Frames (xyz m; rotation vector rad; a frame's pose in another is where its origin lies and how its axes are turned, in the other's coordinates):
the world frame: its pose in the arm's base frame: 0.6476 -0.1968 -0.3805 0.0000 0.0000 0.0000
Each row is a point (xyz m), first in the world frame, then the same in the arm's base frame.
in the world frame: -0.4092 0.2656 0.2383
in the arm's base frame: 0.2384 0.0688 -0.1422
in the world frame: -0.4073 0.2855 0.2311
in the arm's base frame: 0.2403 0.0887 -0.1494
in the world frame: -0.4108 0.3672 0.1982
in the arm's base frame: 0.2368 0.1704 -0.1823
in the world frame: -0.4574 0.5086 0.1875
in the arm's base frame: 0.1902 0.3118 -0.1930
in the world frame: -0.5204 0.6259 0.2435
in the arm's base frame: 0.1272 0.4291 -0.1370
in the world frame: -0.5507 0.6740 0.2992
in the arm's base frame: 0.0969 0.4772 -0.0813
